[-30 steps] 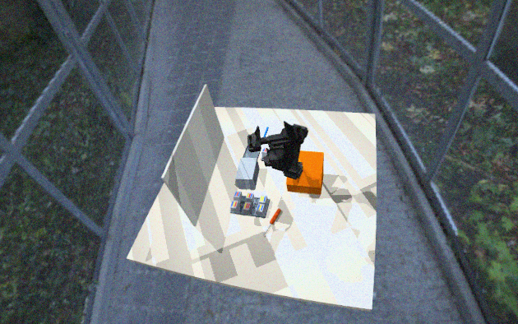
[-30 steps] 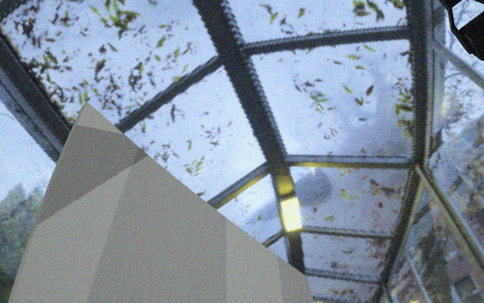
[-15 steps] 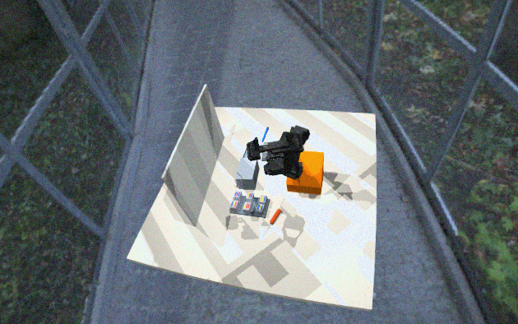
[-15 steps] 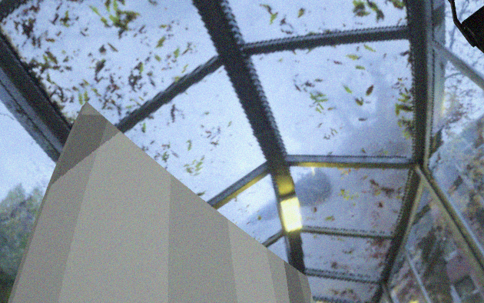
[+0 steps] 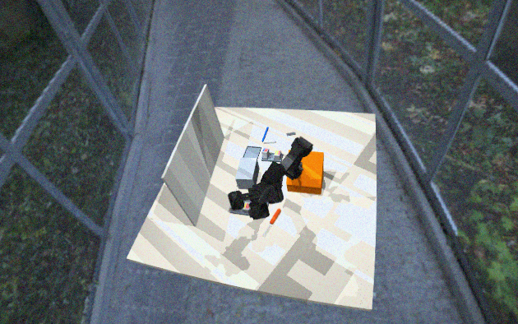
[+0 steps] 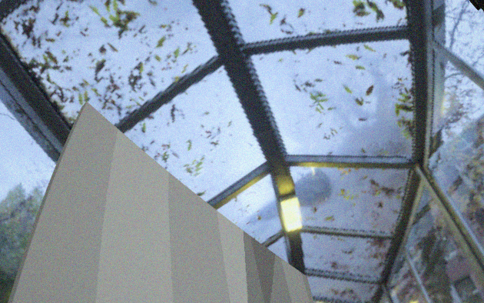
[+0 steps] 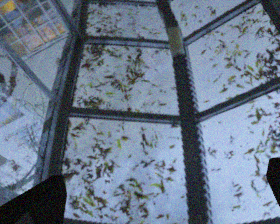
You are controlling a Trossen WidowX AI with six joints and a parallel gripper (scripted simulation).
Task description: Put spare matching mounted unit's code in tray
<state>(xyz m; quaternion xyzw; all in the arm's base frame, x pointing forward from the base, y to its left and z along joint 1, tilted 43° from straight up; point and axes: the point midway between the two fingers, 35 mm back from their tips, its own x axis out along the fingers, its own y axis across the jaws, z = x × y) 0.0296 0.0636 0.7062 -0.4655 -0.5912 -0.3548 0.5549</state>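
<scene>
Right now the upright panel is 53 cm to the right of my gripper tip, 52 cm ahead of it and 41 cm below it. The rest, counted from my gripper tip: spare (59 cm below, 33 cm to the right, 21 cm ahead); then grey hex key (95 cm to the right, 63 cm below, 9 cm ahead); then grey mounted unit (58 cm below, 54 cm to the right, 27 cm ahead).
</scene>
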